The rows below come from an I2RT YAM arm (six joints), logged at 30 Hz.
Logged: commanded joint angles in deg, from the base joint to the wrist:
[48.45, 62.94, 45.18, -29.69, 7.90, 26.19]
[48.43, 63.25, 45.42, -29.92, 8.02, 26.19]
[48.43, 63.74, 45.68, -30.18, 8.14, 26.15]
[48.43, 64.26, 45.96, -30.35, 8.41, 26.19]
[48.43, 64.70, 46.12, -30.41, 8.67, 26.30]
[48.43, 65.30, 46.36, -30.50, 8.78, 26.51]
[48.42, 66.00, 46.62, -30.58, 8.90, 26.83]
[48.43, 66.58, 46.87, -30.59, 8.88, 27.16]
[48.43, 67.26, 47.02, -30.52, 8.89, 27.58]
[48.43, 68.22, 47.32, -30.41, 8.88, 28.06]
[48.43, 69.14, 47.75, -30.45, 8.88, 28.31]
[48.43, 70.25, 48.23, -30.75, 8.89, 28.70]
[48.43, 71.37, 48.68, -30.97, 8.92, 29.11]
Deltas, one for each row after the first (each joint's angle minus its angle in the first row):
[-0.02, 0.31, 0.24, -0.23, 0.12, 0.00]
[-0.02, 0.80, 0.50, -0.49, 0.24, -0.04]
[-0.02, 1.32, 0.78, -0.66, 0.51, 0.00]
[-0.02, 1.76, 0.94, -0.72, 0.77, 0.11]
[-0.02, 2.36, 1.18, -0.81, 0.88, 0.32]
[-0.03, 3.06, 1.44, -0.89, 1.00, 0.64]
[-0.02, 3.64, 1.69, -0.90, 0.98, 0.97]
[-0.02, 4.32, 1.84, -0.83, 0.99, 1.39]
[-0.02, 5.28, 2.14, -0.72, 0.98, 1.87]
[-0.02, 6.20, 2.57, -0.76, 0.98, 2.12]
[-0.02, 7.31, 3.05, -1.06, 0.99, 2.51]
[-0.02, 8.43, 3.50, -1.28, 1.02, 2.92]

